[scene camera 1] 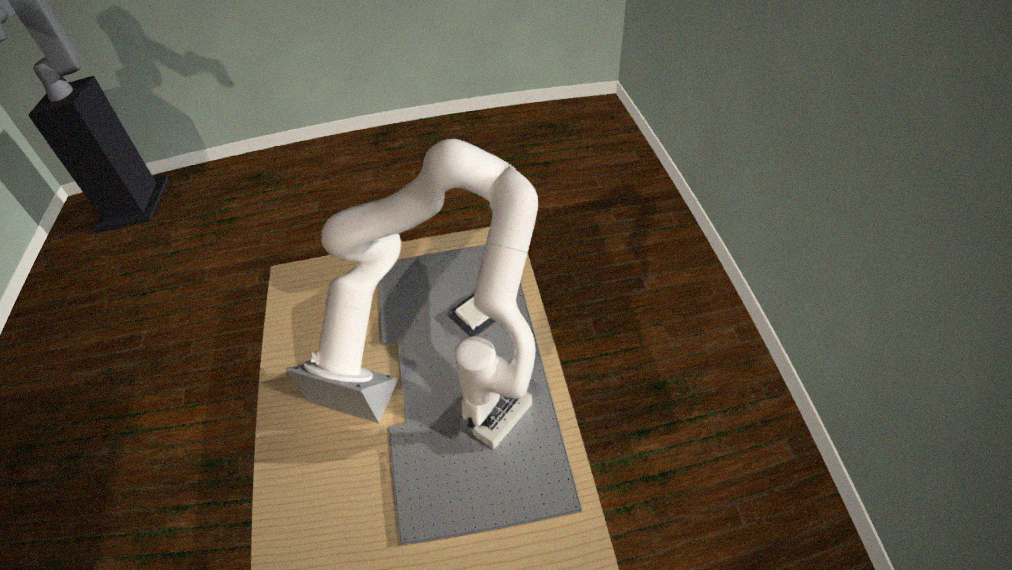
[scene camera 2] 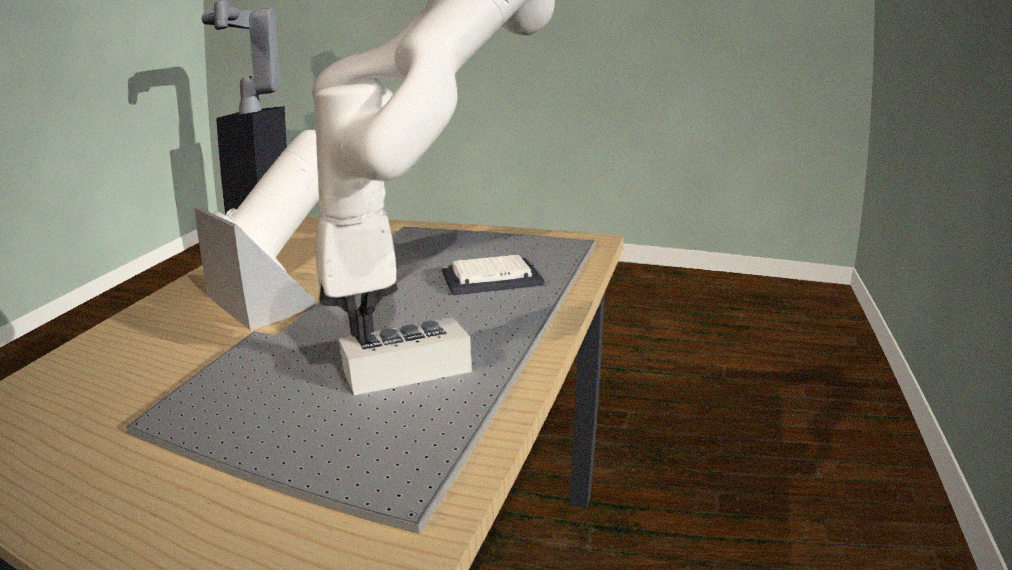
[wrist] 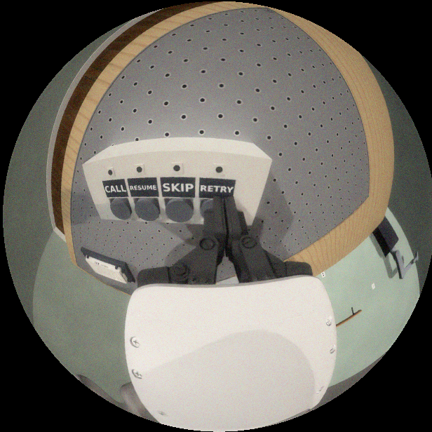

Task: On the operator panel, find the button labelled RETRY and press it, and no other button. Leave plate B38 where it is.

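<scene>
The cream operator panel [scene camera 1: 524,407] [scene camera 2: 410,369] [wrist: 252,172] stands on the grey perforated board. In the wrist view its labels read CALL, RESUME, SKIP and RETRY, each with a round grey button. My gripper [scene camera 2: 366,339] [wrist: 221,209] is shut and empty, pointing down, its tips over the RETRY button [wrist: 206,207] and low at that end of the panel. The fingers hide most of this button, so I cannot tell whether it is pressed down. The SKIP button [wrist: 180,210] is beside the fingers. A white plate [scene camera 1: 470,313] [scene camera 2: 492,268] [wrist: 104,267] lies in a dark holder; its marking is unreadable.
The RESUME button [wrist: 147,209] and CALL button [wrist: 121,208] are further along the panel. The perforated board [scene camera 1: 481,495] [scene camera 2: 304,439] [wrist: 300,100] lies on the wooden table [scene camera 1: 318,495] [scene camera 2: 77,439]. The arm's grey wedge base [scene camera 1: 347,400] [scene camera 2: 247,283] stands beside the board.
</scene>
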